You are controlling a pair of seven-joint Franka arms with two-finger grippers.
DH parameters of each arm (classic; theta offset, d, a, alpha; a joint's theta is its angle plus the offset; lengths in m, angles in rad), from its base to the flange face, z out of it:
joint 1: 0 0.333 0 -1.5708
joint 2: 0 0 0 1.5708
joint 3: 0 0.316 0.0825 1.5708
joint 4: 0 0 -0.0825 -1.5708
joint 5: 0 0.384 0 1.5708
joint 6: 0 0 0.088 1.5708
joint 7: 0 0.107 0 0
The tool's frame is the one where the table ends.
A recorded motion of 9 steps. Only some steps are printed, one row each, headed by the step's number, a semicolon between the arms.
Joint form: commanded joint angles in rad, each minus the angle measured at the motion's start. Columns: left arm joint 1, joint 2, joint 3, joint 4, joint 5, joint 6, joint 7; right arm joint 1, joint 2, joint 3, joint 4, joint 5, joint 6, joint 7.
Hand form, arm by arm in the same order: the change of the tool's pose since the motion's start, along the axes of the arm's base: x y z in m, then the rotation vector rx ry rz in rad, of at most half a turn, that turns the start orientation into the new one. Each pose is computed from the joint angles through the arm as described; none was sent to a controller.
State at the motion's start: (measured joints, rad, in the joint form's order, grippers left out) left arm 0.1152 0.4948 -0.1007 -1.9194 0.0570 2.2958 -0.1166; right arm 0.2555 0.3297 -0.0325 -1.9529 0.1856 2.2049 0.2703
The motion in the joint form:
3: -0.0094 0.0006 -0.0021 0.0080 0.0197 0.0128 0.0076; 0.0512 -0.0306 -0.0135 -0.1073 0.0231 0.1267 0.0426
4: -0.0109 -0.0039 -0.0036 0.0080 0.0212 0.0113 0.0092; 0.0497 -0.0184 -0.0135 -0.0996 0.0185 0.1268 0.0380
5: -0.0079 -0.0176 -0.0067 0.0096 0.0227 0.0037 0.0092; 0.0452 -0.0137 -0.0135 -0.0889 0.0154 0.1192 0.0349
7: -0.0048 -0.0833 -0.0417 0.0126 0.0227 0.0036 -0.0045; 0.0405 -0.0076 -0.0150 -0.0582 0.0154 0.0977 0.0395
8: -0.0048 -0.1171 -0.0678 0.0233 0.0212 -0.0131 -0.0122; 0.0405 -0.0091 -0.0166 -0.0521 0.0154 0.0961 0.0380
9: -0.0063 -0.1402 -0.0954 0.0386 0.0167 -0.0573 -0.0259; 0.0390 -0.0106 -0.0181 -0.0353 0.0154 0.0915 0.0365
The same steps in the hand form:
3: 0.0043 -0.0065 0.0038 0.0111 -0.0207 -0.0330; -0.0227 0.0145 -0.0164 0.0055 -0.0421 -0.0375
4: 0.0046 -0.0082 0.0065 0.0118 -0.0238 -0.0385; -0.0206 0.0140 -0.0204 0.0010 -0.0395 -0.0310
5: 0.0056 -0.0079 0.0151 0.0134 -0.0316 -0.0392; -0.0177 0.0123 -0.0194 -0.0005 -0.0388 -0.0290
7: 0.0113 -0.0262 0.0581 0.0073 -0.1018 -0.0533; -0.0099 0.0113 -0.0120 0.0023 -0.0410 -0.0366
8: 0.0135 -0.0413 0.0831 0.0011 -0.1306 -0.0676; -0.0080 0.0109 -0.0086 0.0037 -0.0471 -0.0363
9: 0.0125 -0.0579 0.1012 -0.0069 -0.1257 -0.0772; -0.0030 0.0106 -0.0010 0.0076 -0.0605 -0.0369

